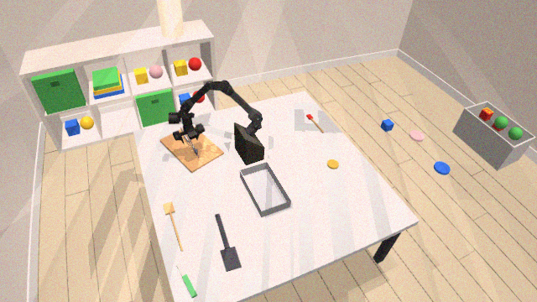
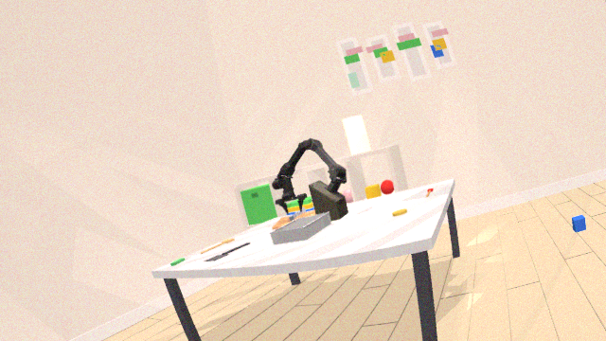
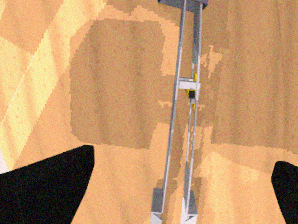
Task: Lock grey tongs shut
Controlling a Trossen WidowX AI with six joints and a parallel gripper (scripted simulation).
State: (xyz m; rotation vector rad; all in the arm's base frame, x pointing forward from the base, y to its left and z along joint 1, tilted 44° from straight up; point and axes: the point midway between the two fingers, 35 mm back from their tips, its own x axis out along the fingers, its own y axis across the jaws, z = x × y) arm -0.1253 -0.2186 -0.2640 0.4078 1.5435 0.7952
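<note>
Now: gripper tip 30 mm short of the yellow hinge piece, 20 mm above it and 10 mm to the right of it. The rest, counted from my gripper tip: grey roasting tin: 460 mm ahead, 330 mm to the left, 20 mm below; then black spatula: 720 mm ahead, 50 mm to the left, 40 mm below; then wooden board: 40 mm below.
</note>
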